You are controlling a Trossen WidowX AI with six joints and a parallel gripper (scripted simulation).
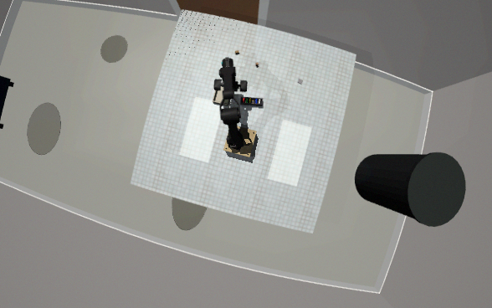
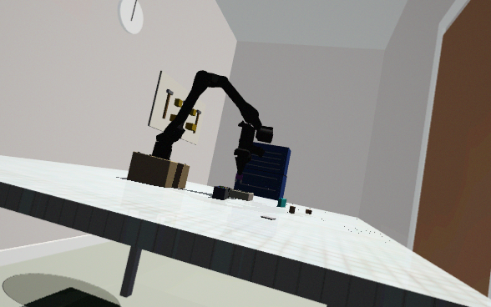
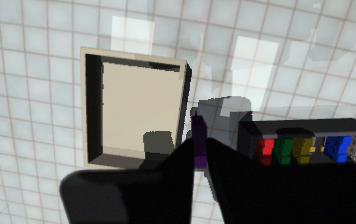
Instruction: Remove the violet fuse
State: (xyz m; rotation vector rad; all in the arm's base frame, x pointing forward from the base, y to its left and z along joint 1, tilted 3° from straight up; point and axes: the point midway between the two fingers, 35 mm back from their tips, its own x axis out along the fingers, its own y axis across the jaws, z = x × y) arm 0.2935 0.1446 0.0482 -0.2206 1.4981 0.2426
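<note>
The tray lies 90 mm below my gripper tip, 60 mm to the left of it and 20 mm behind it. Also, from my gripper tip: red fuse 80 mm to the right, 70 mm below, 20 mm behind; then green fuse 100 mm to the right, 70 mm below, 10 mm behind; then violet fuse 10 mm below.
</note>
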